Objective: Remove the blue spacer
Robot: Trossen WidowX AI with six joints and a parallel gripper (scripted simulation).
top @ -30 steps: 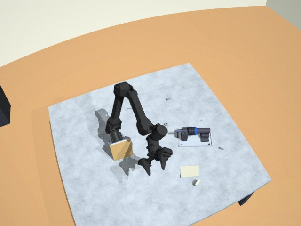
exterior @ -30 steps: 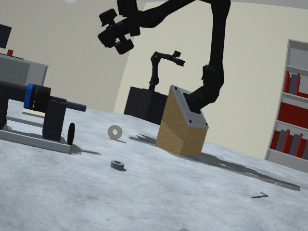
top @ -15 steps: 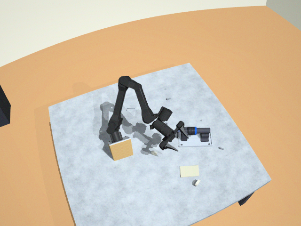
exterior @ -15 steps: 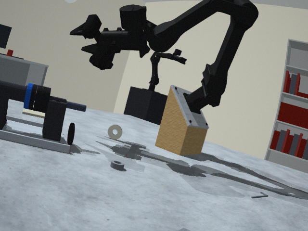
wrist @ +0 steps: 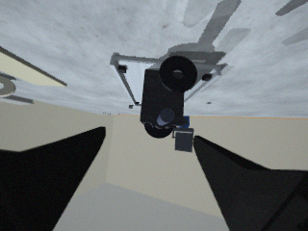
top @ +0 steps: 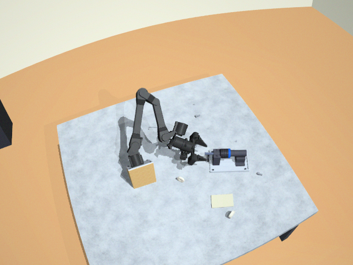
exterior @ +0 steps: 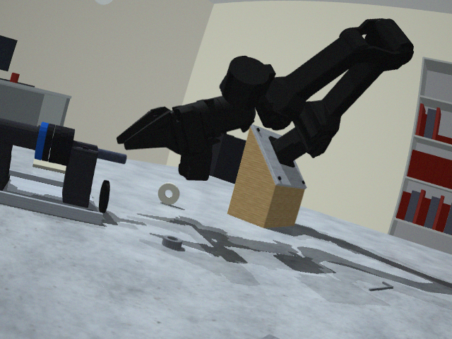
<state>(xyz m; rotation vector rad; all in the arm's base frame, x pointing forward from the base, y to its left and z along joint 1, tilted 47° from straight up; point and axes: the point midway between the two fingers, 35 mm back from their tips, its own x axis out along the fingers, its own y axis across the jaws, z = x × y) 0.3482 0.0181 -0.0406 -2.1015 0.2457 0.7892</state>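
Now: gripper tip 8 cm above the black disc, 2 cm to the right of it and 2 cm short of it. Also, from my gripper tip: grey ring (14 cm to the left, 9 cm below, 1 cm behind); blue spacer (12 cm ahead, 4 cm to the right, 2 cm below); dark shaft (8 cm ahead, 2 cm to the right, 2 cm below).
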